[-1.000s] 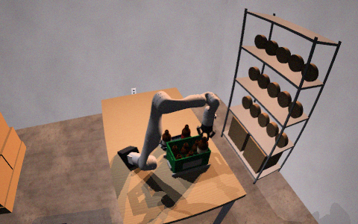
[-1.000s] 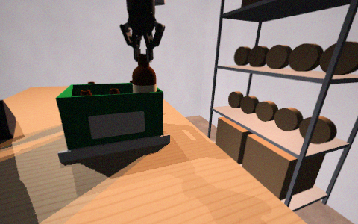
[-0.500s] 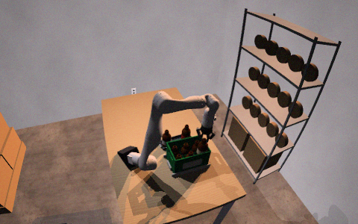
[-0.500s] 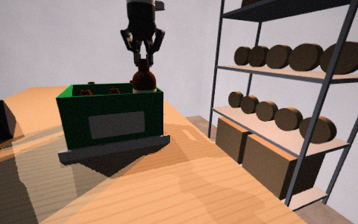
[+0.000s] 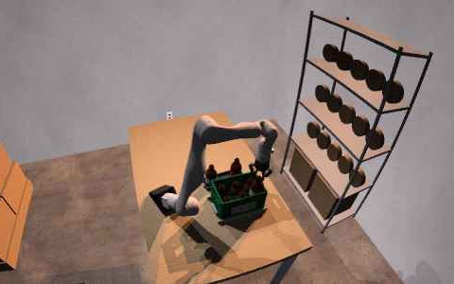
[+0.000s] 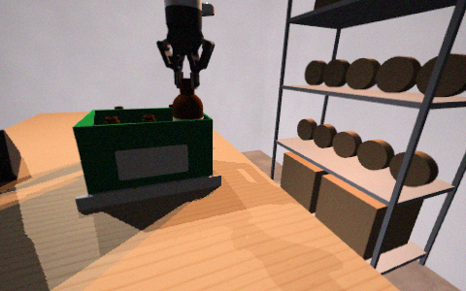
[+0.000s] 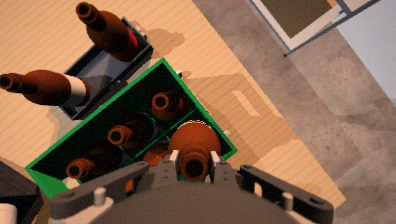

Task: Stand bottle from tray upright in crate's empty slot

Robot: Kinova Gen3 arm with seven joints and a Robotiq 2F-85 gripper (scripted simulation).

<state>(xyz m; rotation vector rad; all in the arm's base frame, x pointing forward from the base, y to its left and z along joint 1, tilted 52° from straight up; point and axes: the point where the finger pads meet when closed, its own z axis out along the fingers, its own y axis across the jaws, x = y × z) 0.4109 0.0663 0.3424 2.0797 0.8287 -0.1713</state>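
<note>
My hand is 7 cm above the brown bottle. From my hand the other things lie so: green crate (18 cm below, 8 cm behind, 6 cm to the left); then dark tray (29 cm to the left, 25 cm below, 4 cm behind).
</note>
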